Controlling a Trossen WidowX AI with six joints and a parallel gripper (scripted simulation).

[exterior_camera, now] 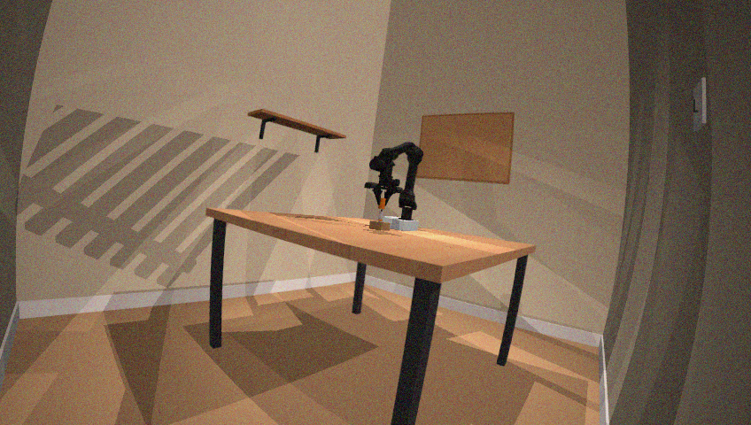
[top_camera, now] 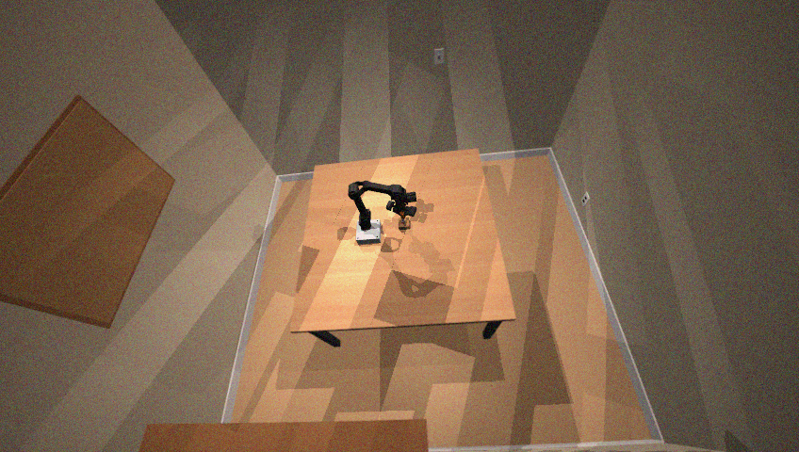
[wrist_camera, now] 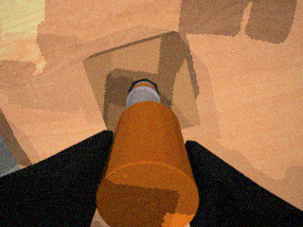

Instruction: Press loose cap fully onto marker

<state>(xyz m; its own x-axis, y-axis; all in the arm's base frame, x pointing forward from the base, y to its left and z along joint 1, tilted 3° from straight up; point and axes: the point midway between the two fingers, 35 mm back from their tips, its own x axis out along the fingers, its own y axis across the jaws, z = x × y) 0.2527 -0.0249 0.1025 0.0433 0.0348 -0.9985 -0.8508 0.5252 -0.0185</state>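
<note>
The orange cap is 10 mm above my gripper tip. The rest, counted from my gripper tip: holder block: 100 mm below.
</note>
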